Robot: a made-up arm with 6 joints. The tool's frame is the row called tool.
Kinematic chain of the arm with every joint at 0, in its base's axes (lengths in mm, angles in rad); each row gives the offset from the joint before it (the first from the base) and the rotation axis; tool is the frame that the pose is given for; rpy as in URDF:
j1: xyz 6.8 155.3 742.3 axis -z
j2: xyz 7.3 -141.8 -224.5 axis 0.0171 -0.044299 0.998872
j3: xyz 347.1 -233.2 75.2 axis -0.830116 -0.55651 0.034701
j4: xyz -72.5 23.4 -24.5 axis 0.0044 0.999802 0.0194
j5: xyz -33.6 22.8 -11 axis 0.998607 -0.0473 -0.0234
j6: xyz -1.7 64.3 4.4 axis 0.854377 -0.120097 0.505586
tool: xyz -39.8 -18.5 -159.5 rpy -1.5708 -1.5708 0
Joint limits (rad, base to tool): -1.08..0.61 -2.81..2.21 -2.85..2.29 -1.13..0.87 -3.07..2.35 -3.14..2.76
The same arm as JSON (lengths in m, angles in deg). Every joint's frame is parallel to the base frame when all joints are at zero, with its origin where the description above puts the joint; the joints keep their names.
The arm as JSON. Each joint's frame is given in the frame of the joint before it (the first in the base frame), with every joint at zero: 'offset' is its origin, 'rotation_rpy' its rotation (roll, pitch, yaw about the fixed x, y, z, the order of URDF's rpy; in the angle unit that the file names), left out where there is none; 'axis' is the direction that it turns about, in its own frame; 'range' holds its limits. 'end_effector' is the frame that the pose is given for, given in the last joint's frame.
{"length_unit": "m", "angle_unit": "deg", "chain": [
  {"id": "j1", "offset": [0.0068, 0.1553, 0.7423], "axis": [0.0, 0.0, -1.0], "range": [-61.88, 34.95]},
  {"id": "j2", "offset": [0.0073, -0.1418, -0.2245], "axis": [0.0171, -0.044299, 0.998872], "range": [-161.0, 126.62]},
  {"id": "j3", "offset": [0.3471, -0.2332, 0.0752], "axis": [-0.830116, -0.55651, 0.034701], "range": [-163.29, 131.21]},
  {"id": "j4", "offset": [-0.0725, 0.0234, -0.0245], "axis": [0.0044, 0.999802, 0.0194], "range": [-64.74, 49.85]},
  {"id": "j5", "offset": [-0.0336, 0.0228, -0.011], "axis": [0.998607, -0.0473, -0.0234], "range": [-175.9, 134.65]},
  {"id": "j6", "offset": [-0.0017, 0.0643, 0.0044], "axis": [0.854377, -0.120097, 0.505586], "range": [-179.91, 158.14]}
], "end_effector": {"offset": [-0.0398, -0.0185, -0.1595], "rotation_rpy": [-90.0, -90.0, 0.0]}}

